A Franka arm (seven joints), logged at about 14 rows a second.
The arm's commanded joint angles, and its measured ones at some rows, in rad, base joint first. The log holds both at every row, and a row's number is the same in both.
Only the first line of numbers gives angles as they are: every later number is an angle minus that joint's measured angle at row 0.
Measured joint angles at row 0:
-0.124 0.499 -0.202 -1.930 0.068 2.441 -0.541
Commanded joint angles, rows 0 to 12:
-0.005 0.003 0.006 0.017 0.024 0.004 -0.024
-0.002 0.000 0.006 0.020 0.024 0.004 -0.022
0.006 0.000 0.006 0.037 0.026 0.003 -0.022
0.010 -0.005 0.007 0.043 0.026 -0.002 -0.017
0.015 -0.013 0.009 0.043 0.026 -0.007 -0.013
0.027 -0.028 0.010 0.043 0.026 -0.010 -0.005
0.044 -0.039 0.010 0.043 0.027 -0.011 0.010
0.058 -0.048 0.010 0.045 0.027 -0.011 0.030
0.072 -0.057 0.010 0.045 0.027 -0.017 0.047
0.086 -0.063 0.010 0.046 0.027 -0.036 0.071
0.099 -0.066 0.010 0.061 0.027 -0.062 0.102
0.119 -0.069 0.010 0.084 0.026 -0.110 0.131
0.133 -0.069 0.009 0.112 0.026 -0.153 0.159
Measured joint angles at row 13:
0.104 -0.048 0.013 0.070 0.005 -0.066 0.102
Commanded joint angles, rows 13 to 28:
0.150 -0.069 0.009 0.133 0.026 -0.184 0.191
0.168 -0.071 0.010 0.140 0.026 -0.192 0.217
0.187 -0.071 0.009 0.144 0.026 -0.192 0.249
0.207 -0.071 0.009 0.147 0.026 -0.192 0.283
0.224 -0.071 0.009 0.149 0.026 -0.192 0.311
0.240 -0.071 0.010 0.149 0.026 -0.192 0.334
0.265 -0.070 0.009 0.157 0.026 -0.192 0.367
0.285 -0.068 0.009 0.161 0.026 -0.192 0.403
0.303 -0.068 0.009 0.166 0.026 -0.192 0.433
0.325 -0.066 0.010 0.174 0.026 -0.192 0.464
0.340 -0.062 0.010 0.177 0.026 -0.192 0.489
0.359 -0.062 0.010 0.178 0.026 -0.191 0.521
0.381 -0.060 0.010 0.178 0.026 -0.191 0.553
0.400 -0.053 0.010 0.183 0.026 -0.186 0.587
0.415 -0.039 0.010 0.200 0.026 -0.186 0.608
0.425 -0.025 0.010 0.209 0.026 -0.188 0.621
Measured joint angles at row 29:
0.398 -0.057 0.021 0.164 0.005 -0.170 0.575
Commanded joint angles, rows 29 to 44:
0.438 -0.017 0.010 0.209 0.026 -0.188 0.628
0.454 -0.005 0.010 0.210 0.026 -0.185 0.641
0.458 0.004 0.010 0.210 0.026 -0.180 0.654
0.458 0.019 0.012 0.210 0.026 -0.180 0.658
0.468 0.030 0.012 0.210 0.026 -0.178 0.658
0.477 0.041 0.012 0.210 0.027 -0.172 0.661
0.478 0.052 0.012 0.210 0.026 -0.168 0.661
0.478 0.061 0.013 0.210 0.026 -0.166 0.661
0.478 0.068 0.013 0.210 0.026 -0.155 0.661
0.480 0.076 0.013 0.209 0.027 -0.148 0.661
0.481 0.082 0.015 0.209 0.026 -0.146 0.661
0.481 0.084 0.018 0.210 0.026 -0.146 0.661
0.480 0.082 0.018 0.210 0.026 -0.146 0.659
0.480 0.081 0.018 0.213 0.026 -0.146 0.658
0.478 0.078 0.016 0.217 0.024 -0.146 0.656
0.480 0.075 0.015 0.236 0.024 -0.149 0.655
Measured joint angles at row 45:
0.474 0.073 0.021 0.193 0.005 -0.140 0.646
